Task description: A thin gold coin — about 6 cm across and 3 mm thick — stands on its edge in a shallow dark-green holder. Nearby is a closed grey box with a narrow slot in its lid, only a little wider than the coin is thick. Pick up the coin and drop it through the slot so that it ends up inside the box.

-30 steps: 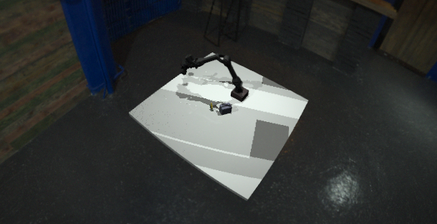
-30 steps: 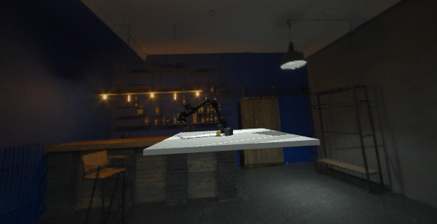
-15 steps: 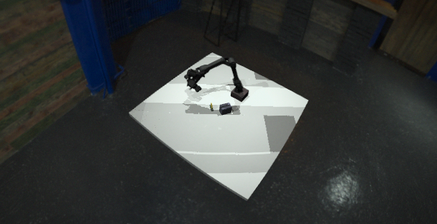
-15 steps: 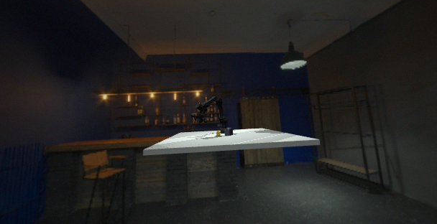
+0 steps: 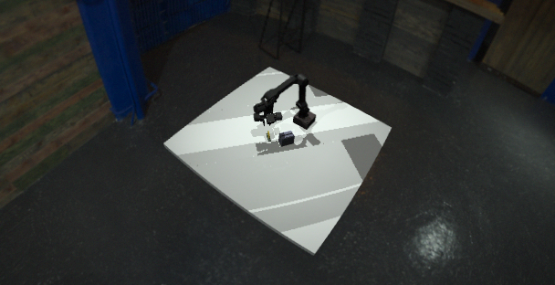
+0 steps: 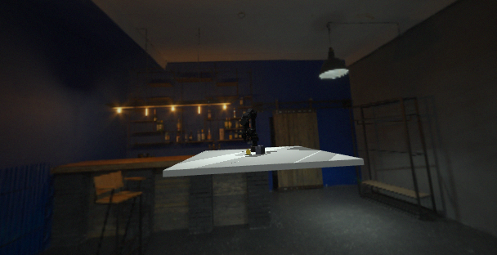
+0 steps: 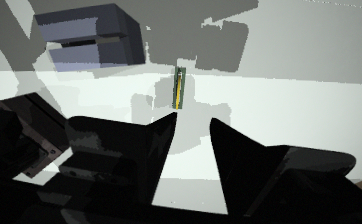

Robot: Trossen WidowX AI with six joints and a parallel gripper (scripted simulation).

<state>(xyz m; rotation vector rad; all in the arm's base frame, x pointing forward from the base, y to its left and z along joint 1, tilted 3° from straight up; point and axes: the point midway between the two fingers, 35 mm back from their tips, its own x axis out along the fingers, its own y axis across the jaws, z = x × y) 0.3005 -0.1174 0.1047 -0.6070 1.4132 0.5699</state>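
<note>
My gripper tip is 10 mm past the gold coin, 10 mm to the right of it and 90 mm above it.
</note>
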